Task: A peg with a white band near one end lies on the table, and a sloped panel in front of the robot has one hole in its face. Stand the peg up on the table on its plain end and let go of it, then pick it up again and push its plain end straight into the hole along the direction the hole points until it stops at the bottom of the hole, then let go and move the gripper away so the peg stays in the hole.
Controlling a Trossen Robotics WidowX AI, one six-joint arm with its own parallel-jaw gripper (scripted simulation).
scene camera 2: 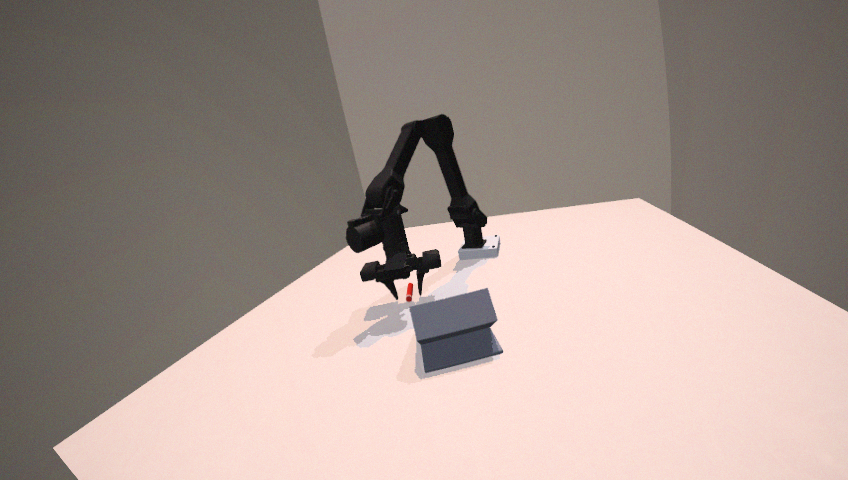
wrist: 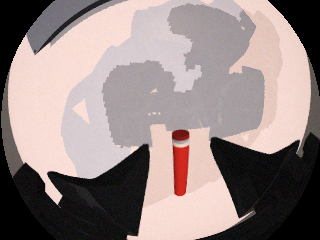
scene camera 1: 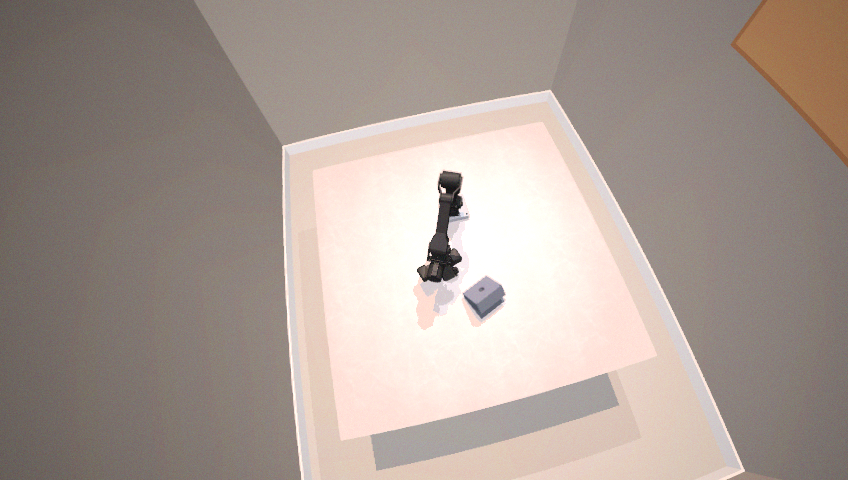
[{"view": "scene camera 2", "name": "gripper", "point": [409, 297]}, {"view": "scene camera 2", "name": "grey sloped panel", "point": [460, 314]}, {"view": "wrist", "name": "gripper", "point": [181, 145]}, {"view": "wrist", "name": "red peg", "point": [180, 138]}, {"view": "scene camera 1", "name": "grey sloped panel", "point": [493, 292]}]
